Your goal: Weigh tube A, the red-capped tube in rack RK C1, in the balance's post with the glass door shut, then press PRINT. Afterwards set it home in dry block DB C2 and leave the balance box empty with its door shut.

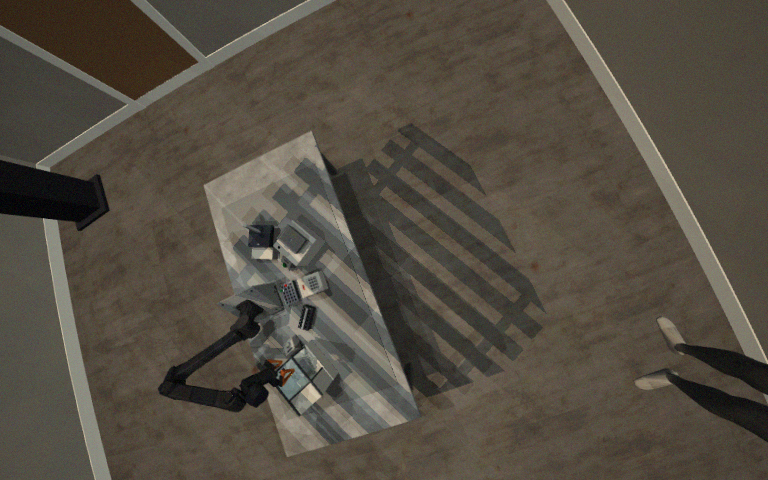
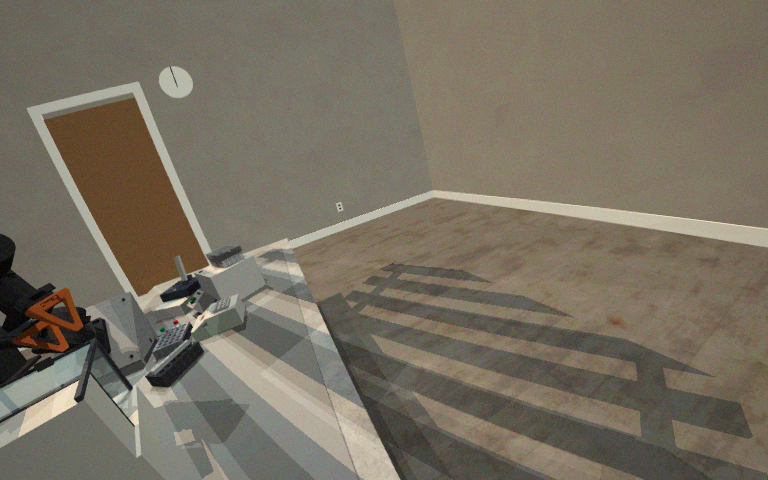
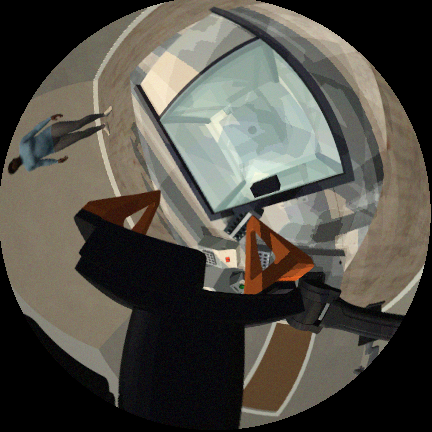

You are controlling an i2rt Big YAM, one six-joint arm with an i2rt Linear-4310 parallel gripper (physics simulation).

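Frame: origin at the arm's base, x ahead, y left, z up, level; centimetres.
Seen in the pictures: gripper, fingertip midpoint: (image 1: 288, 365) (image 2: 72, 339) (image 3: 205, 207); arm's base at its link origin: (image 1: 250, 307) (image 3: 308, 289).
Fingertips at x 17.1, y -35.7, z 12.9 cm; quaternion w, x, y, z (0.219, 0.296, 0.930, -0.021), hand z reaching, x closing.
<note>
Offsets run from my fingertips to a thing's top centre. "*": to the spot under its first point.
My gripper (image 1: 287, 366) (image 2: 74, 339) (image 3: 205, 207) is open and empty, close above the edge of the balance box. The balance's glass door {* dx -8.7, dy -4.2, dz -2.7 cm} (image 3: 295, 145) lies over the box in its dark frame, with a black handle {* dx -5.8, dy -1.2, dz -1.3 cm} (image 3: 265, 186) on it; it looks shut. A small round post (image 3: 252, 130) shows through the glass, with no tube seen on it. A grey gridded block {dx +3.1, dy +33.4, dz -20.5 cm} (image 1: 289, 293) (image 2: 172, 337) has a red and a green spot at one end; whether the red spot is tube A's cap cannot be told. A black block with wells {dx +6.5, dy +16.3, dz -18.7 cm} (image 1: 306, 317) (image 2: 175, 363) (image 3: 239, 225) lies beside it.
A small pale unit {* dx -4.9, dy +6.6, dz -16.5 cm} (image 1: 292, 344) sits beside the balance. A white device with a grid {dx +18.3, dy +31.7, dz -16.5 cm} (image 1: 313, 281) (image 2: 222, 313), a large grey box {dx +20.1, dy +53.3, dz -4.5 cm} (image 1: 305, 249) (image 2: 232, 280), a dark device {* dx +5.4, dy +72.2, dz -14.1 cm} (image 1: 260, 234) and a grey panel (image 2: 121, 325) stand beyond. A person (image 3: 37, 140) stands off the table.
</note>
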